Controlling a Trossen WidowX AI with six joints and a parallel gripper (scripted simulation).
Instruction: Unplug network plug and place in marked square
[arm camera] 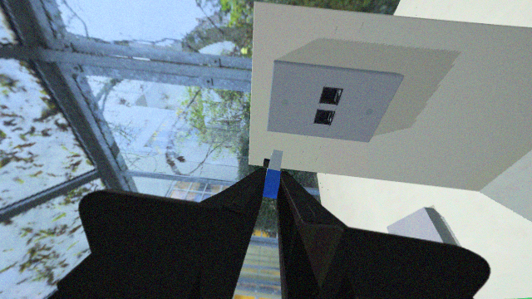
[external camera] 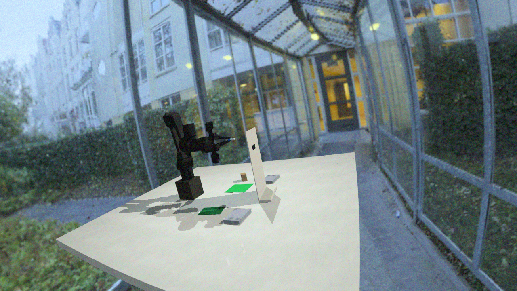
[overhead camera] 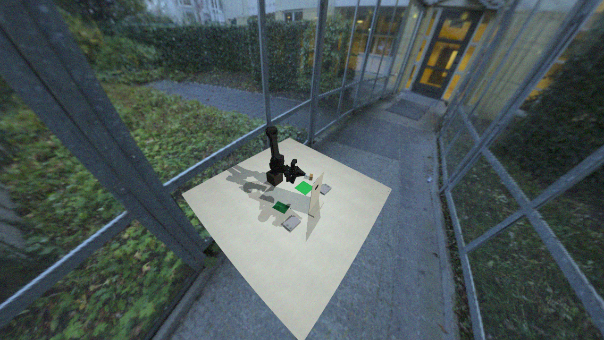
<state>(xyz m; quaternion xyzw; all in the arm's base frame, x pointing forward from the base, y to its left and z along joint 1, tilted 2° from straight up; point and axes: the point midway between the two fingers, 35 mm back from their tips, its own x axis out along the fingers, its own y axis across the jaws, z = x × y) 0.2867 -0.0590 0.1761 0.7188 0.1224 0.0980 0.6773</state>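
My gripper tip is 280 mm above the bright green marked square, 130 mm to the right of it and 70 mm past it. The rest, counted from my gripper tip: dark green patch: 280 mm below, 150 mm to the right, 100 mm behind; then upright panel: 140 mm below, 110 mm ahead, 10 mm to the right; then network plug: right at my gripper tip.
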